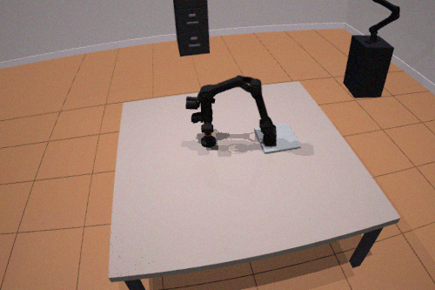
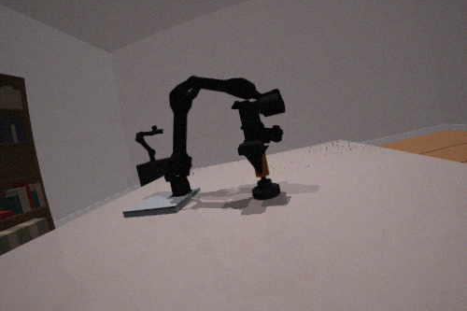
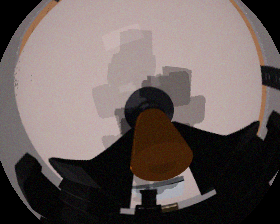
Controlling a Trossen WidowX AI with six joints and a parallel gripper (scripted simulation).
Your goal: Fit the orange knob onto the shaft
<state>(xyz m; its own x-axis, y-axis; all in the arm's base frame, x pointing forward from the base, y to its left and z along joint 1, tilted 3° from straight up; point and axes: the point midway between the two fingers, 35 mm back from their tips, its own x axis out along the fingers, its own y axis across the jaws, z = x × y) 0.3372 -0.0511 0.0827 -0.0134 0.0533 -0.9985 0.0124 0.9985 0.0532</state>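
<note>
My gripper tip is now 20 mm below the orange knob. From my gripper tip the other things lie so: round pedestal 40 mm below.
</note>
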